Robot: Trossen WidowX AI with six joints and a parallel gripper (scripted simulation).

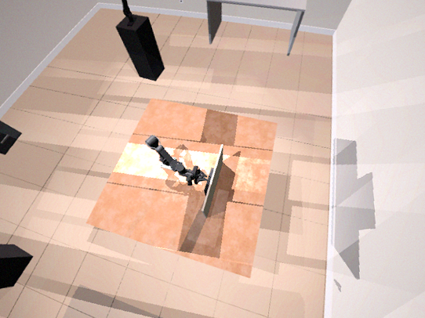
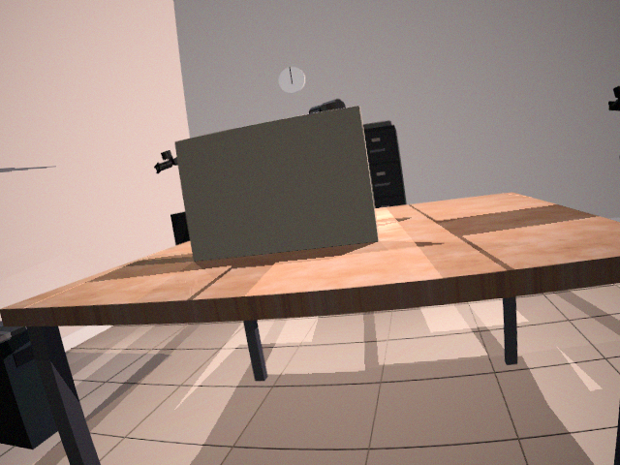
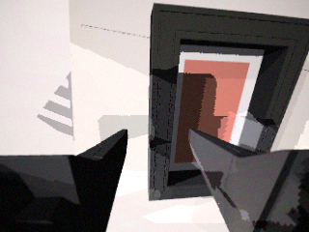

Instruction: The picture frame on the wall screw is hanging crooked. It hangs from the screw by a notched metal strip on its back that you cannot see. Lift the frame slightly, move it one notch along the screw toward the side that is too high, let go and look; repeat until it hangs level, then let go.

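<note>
The picture frame is 60 mm below my gripper tip, 30 mm ahead of it and 10 mm to the right of it. Also, from my gripper tip: wall panel 70 mm below, 40 mm ahead, 10 mm to the left.
</note>
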